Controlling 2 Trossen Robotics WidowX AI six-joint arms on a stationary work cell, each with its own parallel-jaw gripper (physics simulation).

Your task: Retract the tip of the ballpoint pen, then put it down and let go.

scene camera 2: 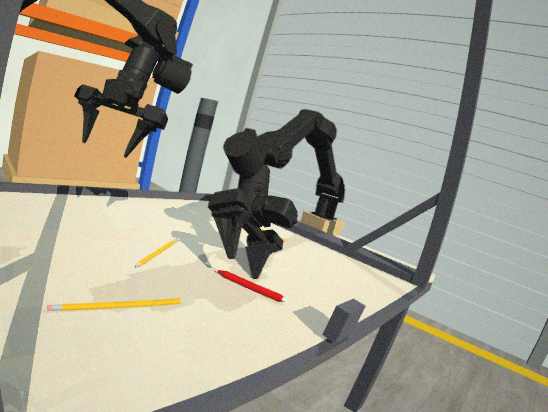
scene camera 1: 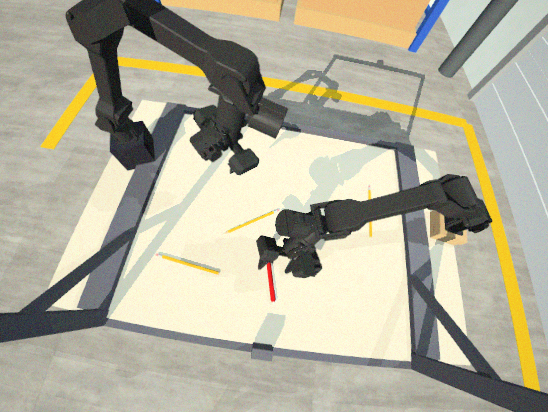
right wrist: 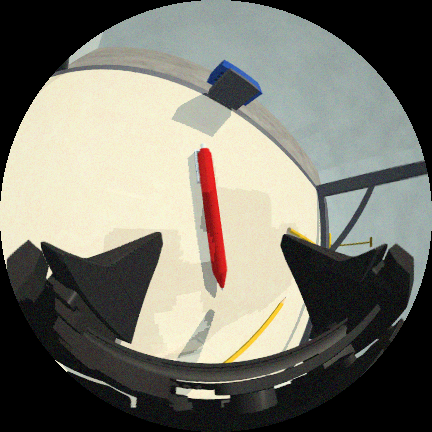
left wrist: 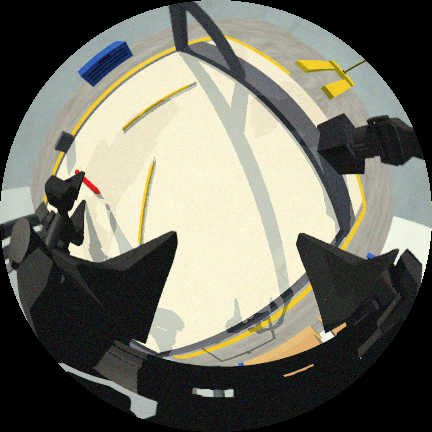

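A red ballpoint pen lies flat on the cream table top. In the right wrist view its white button end points away from the gripper and its pointed end lies nearer, between the lines of the fingers. A tiny pale point shows at that pointed end in scene camera 2. My right gripper is open and empty, low above the table near the pen's pointed end. My left gripper is open and empty, high above the table.
One yellow pencil lies between the arms, another at lower left in scene camera 1, a third beneath the right arm. A dark block stands on the table edge beyond the pen's button.
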